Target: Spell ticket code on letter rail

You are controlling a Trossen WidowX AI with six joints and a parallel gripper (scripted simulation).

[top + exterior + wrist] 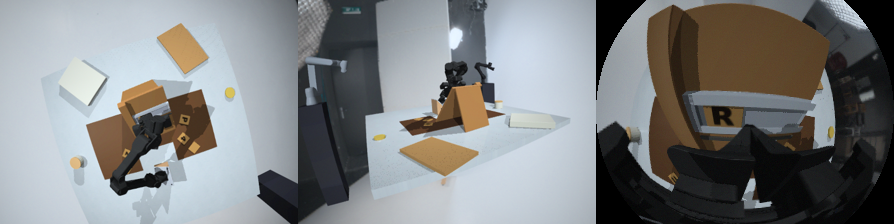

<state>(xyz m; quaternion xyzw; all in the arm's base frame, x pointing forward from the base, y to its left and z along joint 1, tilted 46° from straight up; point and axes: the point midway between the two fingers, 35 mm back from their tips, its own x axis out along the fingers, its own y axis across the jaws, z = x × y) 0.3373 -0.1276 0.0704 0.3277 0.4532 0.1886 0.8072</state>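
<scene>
The white ticket is 100 mm below my gripper tip, 50 mm behind it and 40 mm to the right of it. The rest, counted from my gripper tip: brown mat 190 mm below, 160 mm behind, 30 mm to the left; then orange slab 350 mm ahead, 340 mm to the right, 180 mm below; then cream slab 360 mm ahead, 350 mm to the left, 170 mm below.
</scene>
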